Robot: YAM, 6 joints.
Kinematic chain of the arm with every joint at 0, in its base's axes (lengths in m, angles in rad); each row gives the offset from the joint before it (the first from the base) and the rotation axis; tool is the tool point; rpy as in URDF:
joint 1: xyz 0 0 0.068 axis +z
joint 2: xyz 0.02 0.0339 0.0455 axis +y
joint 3: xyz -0.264 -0.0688 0 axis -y
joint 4: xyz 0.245 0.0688 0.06 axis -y
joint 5: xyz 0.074 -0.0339 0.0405 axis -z
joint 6: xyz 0.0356 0 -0.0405 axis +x
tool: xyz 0 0 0 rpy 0 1.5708 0
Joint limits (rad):
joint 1: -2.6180..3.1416
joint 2: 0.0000..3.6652
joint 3: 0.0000..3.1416
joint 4: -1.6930..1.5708
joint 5: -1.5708..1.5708
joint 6: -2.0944..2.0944
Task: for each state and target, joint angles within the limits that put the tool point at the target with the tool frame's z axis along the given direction. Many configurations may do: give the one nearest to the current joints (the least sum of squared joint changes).
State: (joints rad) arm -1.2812 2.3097 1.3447 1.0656 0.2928 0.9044
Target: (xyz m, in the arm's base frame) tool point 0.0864 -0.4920 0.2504 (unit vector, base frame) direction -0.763 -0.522 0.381
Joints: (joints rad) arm -1.3354 2.3899 1.6857 1.5618 1.0428 0.9044
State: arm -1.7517 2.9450 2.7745 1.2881 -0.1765 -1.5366
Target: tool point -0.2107 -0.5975 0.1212 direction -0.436 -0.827 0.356
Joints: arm -1.9018 3.0869 2.6634 0.7914 0.1440 -1.5366
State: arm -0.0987 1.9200 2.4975 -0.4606 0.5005 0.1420
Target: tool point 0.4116 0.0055 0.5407 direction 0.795 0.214 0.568
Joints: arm -0.0055 1.8659 2.0829 0.4041 -0.2201 0.1420
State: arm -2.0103 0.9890 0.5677 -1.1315 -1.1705 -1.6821
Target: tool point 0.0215 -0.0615 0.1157 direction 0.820 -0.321 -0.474
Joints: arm -1.7232 0.3335 0.0981 -0.9491 -1.0337 -1.6821
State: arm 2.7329 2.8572 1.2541 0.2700 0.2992 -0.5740
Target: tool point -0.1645 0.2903 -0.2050 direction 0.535 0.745 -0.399
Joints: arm 2.1787 3.1168 1.2757 0.9245 1.0441 -0.5740
